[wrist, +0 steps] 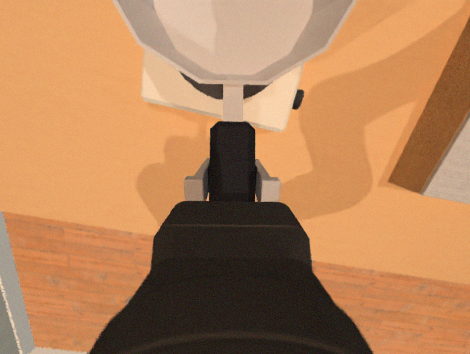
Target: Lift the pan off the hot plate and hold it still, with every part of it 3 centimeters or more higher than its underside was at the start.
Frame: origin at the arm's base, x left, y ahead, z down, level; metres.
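Seen in the pictures: gripper, between the fingertips: (232, 169).
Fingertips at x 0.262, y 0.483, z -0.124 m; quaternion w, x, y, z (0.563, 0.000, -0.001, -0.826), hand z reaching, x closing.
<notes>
Offsets run from my fingertips to a thing's top centre. "spot": to the spot under its first point. Level surfaces: height alone.
The light grey pan (235, 40) shows in part at the top of the wrist view, with its black handle {spot: dy +0.009, dx -0.022, dz -0.037 m} (232, 150) pointing down toward the gripper. My gripper (232, 169) is shut on the pan handle, one finger against each side. The cream hot plate {spot: dy -0.035, dx -0.078, dz +0.131 m} (270, 112) with its dark round burner {spot: dy +0.075, dx -0.066, dz +0.123 m} (202, 89) lies below the pan and looks small beside it; the pan appears raised above it. The exact height of the gap cannot be read from this view. The pan's far side is cut off by the frame's top edge.
A black knob {dy -0.070, dx -0.118, dz +0.144 m} (298, 99) sits on the hot plate's right side. A brown-edged frame or board (425, 125) with a grey inner area lies at the right on the orange table top {dz +0.194 m} (65, 150). Wood floor (75, 280) shows past the table's near edge.
</notes>
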